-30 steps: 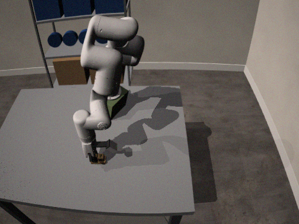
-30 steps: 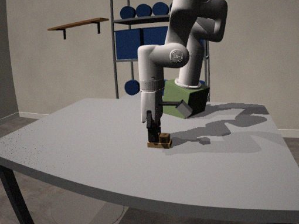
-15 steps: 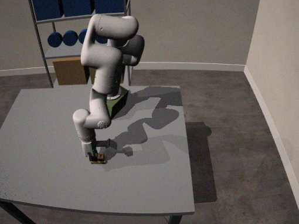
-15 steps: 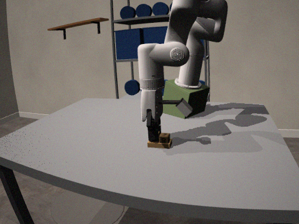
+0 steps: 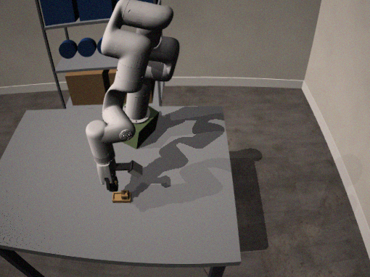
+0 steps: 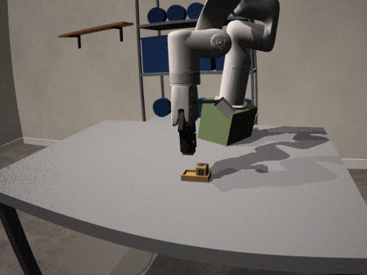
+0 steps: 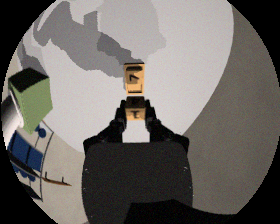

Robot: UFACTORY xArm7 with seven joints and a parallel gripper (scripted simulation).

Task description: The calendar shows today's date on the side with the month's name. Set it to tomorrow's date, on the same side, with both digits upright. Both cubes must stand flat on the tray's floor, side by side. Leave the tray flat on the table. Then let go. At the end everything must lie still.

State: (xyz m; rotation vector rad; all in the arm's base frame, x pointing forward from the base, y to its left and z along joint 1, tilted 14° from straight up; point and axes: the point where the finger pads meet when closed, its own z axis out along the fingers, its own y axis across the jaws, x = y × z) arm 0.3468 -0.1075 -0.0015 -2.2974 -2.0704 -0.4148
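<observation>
Right now the wooden calendar tray is 20 mm to the left of my hand and 90 mm below it. From my hand the other things lie so: cube: 10 mm below.
</observation>
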